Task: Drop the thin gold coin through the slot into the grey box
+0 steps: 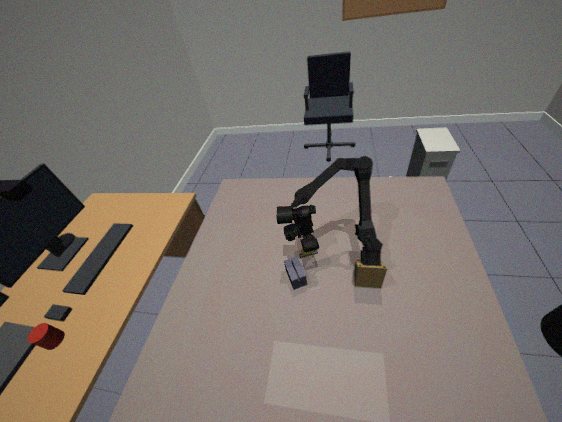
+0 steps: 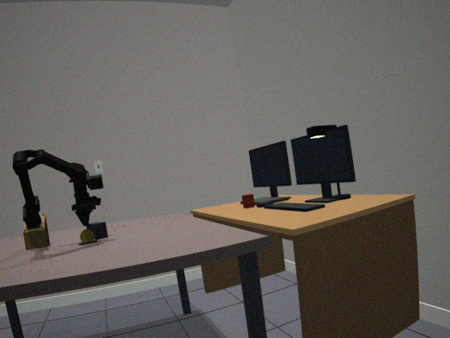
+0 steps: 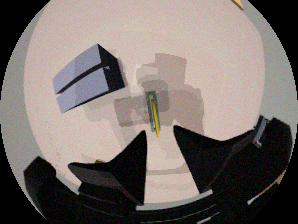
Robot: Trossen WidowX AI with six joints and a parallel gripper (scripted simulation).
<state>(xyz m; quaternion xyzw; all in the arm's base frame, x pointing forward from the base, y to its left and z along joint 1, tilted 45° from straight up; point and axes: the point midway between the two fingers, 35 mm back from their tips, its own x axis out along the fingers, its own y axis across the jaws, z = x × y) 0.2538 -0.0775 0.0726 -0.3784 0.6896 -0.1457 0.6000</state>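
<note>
Now: gripper tip 5 cm above the gold coin.
</note>
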